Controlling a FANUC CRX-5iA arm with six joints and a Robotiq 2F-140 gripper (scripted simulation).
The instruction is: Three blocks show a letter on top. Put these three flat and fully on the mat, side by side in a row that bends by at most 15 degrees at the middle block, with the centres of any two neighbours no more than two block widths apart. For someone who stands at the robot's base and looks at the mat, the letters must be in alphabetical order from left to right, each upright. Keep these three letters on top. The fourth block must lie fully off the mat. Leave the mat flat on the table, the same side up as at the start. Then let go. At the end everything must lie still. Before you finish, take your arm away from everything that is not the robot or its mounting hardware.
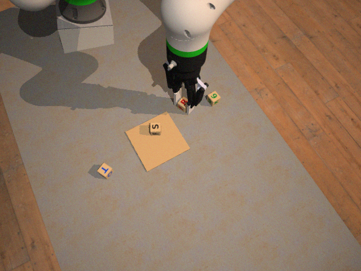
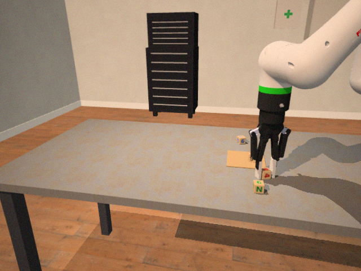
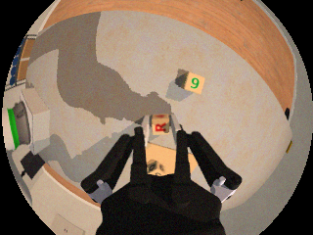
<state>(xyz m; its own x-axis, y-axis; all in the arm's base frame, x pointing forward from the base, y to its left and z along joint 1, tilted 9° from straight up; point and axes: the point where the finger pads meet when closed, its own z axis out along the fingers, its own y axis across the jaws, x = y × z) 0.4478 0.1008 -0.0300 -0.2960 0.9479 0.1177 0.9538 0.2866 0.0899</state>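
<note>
Right now my hand is 12 cm to the left of the S block, 2 cm short of it and 1 cm above it. Also, from my hand: tan mat: 13 cm to the right, 5 cm ahead, 3 cm below; then green-marked block: 9 cm to the left, 3 cm ahead, 2 cm below.
</note>
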